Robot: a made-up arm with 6 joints. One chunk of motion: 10 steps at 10 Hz.
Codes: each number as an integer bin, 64 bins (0 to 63) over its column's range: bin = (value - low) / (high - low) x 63, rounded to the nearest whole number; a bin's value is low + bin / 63 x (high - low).
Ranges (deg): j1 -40..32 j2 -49..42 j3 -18..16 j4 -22..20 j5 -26..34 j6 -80..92
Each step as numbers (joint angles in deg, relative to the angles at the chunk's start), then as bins.
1 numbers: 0.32 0.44 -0.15 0.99 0.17 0.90
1 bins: 35 34 33 34 27 30
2 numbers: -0.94 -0.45 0.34 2.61 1.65 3.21
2 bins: 34 34 34 37 29 30
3 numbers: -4.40 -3.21 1.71 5.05 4.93 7.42
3 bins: 31 32 37 41 32 32
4 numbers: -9.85 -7.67 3.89 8.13 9.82 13.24
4 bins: 26 29 41 45 38 34
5 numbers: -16.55 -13.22 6.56 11.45 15.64 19.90
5 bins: 21 25 46 50 44 37
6 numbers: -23.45 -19.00 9.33 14.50 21.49 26.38
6 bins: 14 21 51 55 50 39
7 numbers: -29.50 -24.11 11.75 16.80 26.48 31.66
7 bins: 9 17 55 58 55 41
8 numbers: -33.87 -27.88 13.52 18.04 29.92 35.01
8 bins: 5 15 58 60 59 42
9 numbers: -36.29 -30.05 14.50 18.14 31.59 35.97
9 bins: 3 13 60 60 60 42
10 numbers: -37.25 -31.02 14.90 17.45 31.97 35.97
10 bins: 2 12 61 59 61 42
